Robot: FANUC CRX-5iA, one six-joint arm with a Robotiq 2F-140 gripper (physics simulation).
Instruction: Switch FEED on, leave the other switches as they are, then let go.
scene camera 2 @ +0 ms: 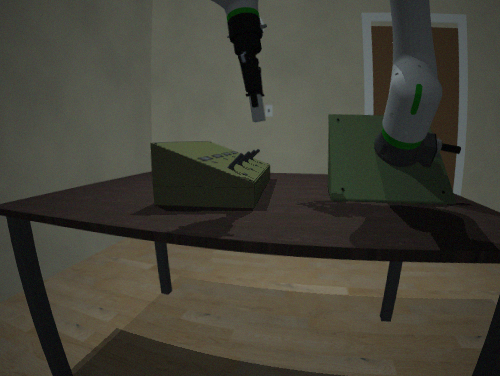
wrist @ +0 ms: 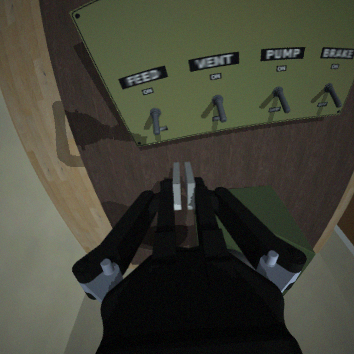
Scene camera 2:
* my gripper: 259,121
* olive switch box: 199,173
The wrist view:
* my gripper: 181,171
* olive switch box: 177,66
